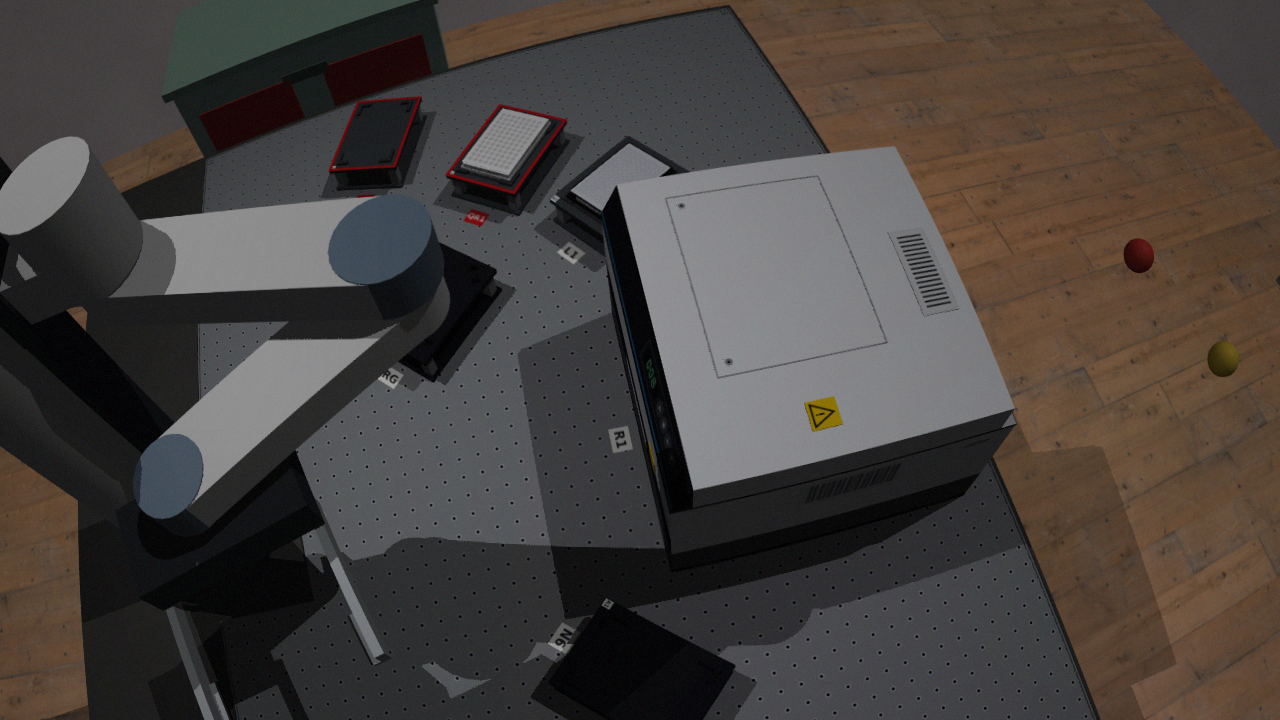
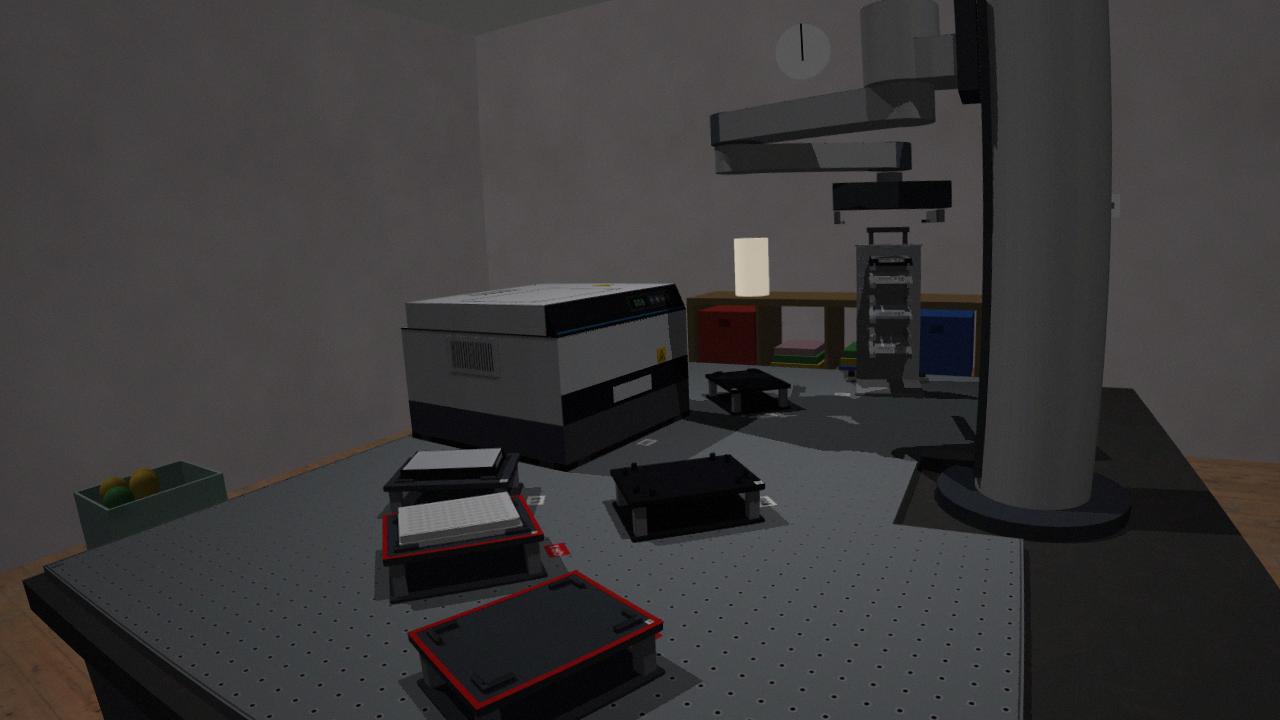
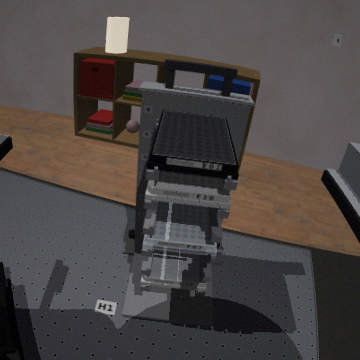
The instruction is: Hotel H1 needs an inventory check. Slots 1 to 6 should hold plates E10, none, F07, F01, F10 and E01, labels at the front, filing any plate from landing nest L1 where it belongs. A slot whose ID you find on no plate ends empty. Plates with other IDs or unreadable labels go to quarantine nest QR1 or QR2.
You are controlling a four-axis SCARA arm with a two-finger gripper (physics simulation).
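Frame: origin at the arm's base, x ahead, y left, z up, level; centimetres.
Where they show: gripper, fingertip midpoint: (image 1: 298,698) (image 2: 882,217) (image 3: 169,137); arm's base, origin of the base link: (image 2: 1030,502).
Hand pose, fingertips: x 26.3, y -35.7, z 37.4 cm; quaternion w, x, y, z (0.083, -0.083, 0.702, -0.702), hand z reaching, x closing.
Things, the pixels of their centre, and the offset from my fingertips.
- Hotel H1, body centre: (image 3: 175,194) (image 2: 884,307) dy -22.1, dx +3.2, dz -19.0 cm
- top black plate, body centre: (image 3: 193,138) (image 2: 889,260) dy -19.1, dx +1.6, dz -8.7 cm
- pale plate, body centre: (image 3: 189,165) (image 2: 889,277) dy -19.1, dx +1.6, dz -12.3 cm
- lowest clear plate, body centre: (image 3: 175,249) (image 2: 889,344) dy -19.1, dx +1.6, dz -26.5 cm
- light-topped plate, body centre: (image 1: 621,181) (image 2: 453,463) dy +65.3, dx +44.2, dz -30.4 cm
- white plate, body centre: (image 2: 457,518) (image 1: 505,143) dy +79.2, dx +30.5, dz -30.4 cm
- QR2, body centre: (image 2: 536,653) (image 1: 378,141) dy +92.0, dx +10.5, dz -33.3 cm
- big white device, body centre: (image 1: 801,352) (image 2: 547,360) dy +28.9, dx +54.6, dz -23.6 cm
Hotel H1 (image 2: 863,313) (image 3: 195,100) stands upright with several plates. The top black plate (image 3: 195,137) has a label starting with E; its last digit is unclear. A pale plate (image 3: 187,195) labelled F10 sits directly below. Below a gap is a clear plate (image 3: 180,245), its label blurred, seemingly F07. Below another gap is the lowest clear plate (image 3: 172,283), label unreadable. My gripper (image 1: 295,689) (image 2: 886,218) (image 3: 169,137) is open and empty, facing the hotel front from above. A light-topped plate (image 1: 626,172) (image 2: 453,462) lies on L1. A white plate (image 1: 508,143) (image 2: 460,517) lies on QR1. QR2 (image 1: 380,134) (image 2: 537,634) is bare.
The big white device (image 1: 778,286) (image 2: 617,349) stands by label R1. A black nest (image 1: 469,295) (image 2: 689,479) by label RG and another black nest (image 1: 640,667) (image 2: 748,380) by label N6 carry no visible plate. The arm's column (image 2: 1042,268) stands at the right.
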